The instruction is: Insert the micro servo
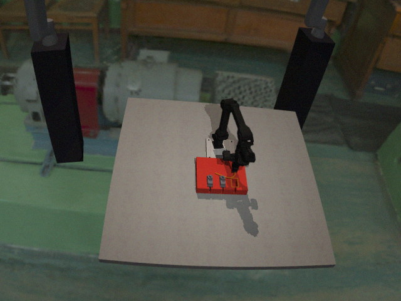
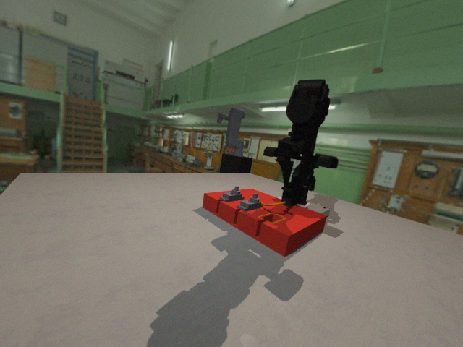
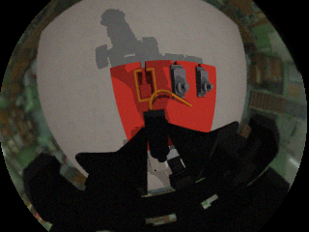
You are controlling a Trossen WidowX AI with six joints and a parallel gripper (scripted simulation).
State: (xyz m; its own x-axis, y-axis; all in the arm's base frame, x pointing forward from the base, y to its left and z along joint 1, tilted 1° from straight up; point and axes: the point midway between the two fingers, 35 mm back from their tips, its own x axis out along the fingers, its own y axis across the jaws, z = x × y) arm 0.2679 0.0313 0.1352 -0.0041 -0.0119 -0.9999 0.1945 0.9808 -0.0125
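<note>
Now: the red deck 100 mm below my gripper tip, 70 mm to the right of it and 50 mm behind it.
</note>
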